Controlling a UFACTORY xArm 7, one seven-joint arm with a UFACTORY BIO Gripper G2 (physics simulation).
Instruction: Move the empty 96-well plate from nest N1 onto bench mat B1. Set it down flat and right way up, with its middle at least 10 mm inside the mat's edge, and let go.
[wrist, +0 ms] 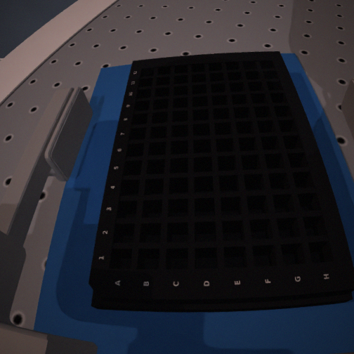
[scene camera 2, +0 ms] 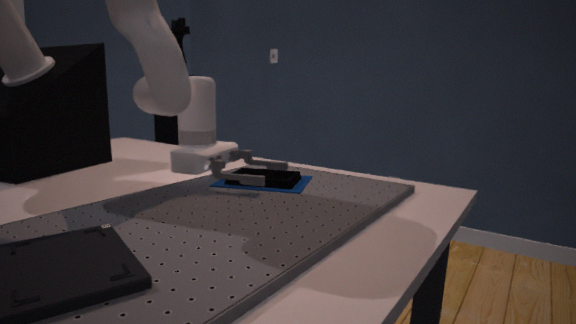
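Where they show: hand, tool point: (scene camera 2: 266, 172); arm's base, link origin: (scene camera 2: 29, 72).
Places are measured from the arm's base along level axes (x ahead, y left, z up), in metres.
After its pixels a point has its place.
Note:
The black 96-well plate (scene camera 2: 286, 178) @[x 0.621, y 0.210, z -0.202 m] (wrist: 205, 172) lies flat and right way up, wells upward, on the blue bench mat (scene camera 2: 305, 184) @[x 0.643, y 0.239, z -0.216 m] (wrist: 270, 330). Blue mat shows on its left, right and near sides in the wrist view; the far margin is narrow. My gripper (scene camera 2: 275, 173) @[x 0.572, y 0.209, z -0.198 m] (wrist: 214, 125) is open, with one finger on each side of the plate. The left finger in the wrist view stands clearly apart from the plate, with blue mat between. The right finger barely shows at that view's edge. A dark nest (scene camera 2: 65, 265) @[x 0.661, y -0.195, z -0.205 m] with corner brackets holds no plate; its label is too small to read.
The mat lies on a grey perforated board (scene camera 2: 215, 270) @[x 0.761, y -0.092, z -0.217 m] (wrist: 200, 17) on a white table (scene camera 2: 345, 270) @[x 0.852, y 0.011, z -0.230 m]. A large black box (scene camera 2: 60, 110) @[x 0.124, y 0.018, z -0.088 m] stands at the back left. Another pale arm part (scene camera 2: 20, 45) @[x 0.059, y -0.033, z 0.057 m] hangs at the upper left.

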